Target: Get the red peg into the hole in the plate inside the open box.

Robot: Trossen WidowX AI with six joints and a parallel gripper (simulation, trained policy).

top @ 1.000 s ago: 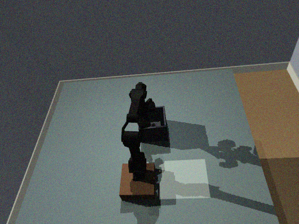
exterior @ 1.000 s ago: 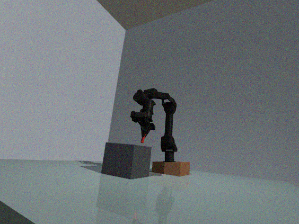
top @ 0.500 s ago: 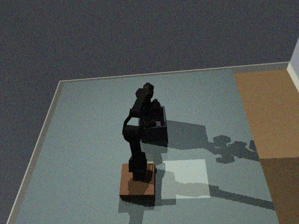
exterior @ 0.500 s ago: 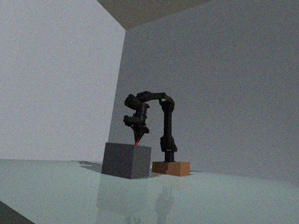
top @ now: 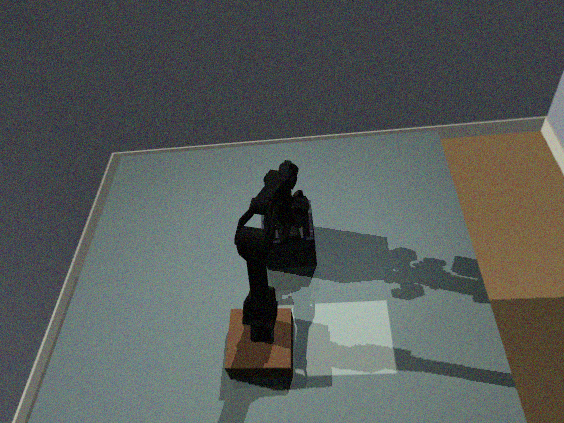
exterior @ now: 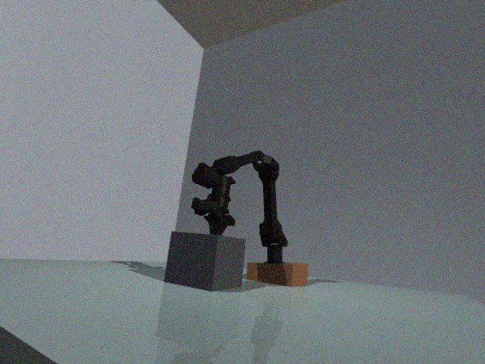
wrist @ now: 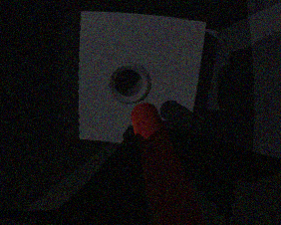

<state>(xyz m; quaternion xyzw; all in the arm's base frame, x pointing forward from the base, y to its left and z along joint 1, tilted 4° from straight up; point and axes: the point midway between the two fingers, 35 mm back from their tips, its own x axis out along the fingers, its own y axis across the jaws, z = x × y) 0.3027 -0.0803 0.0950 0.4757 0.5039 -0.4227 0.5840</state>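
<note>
Right now the red peg is 1 cm above my gripper tip. Round my gripper tip: plate (7 cm below, 1 cm to the right, 1 cm ahead).
</note>
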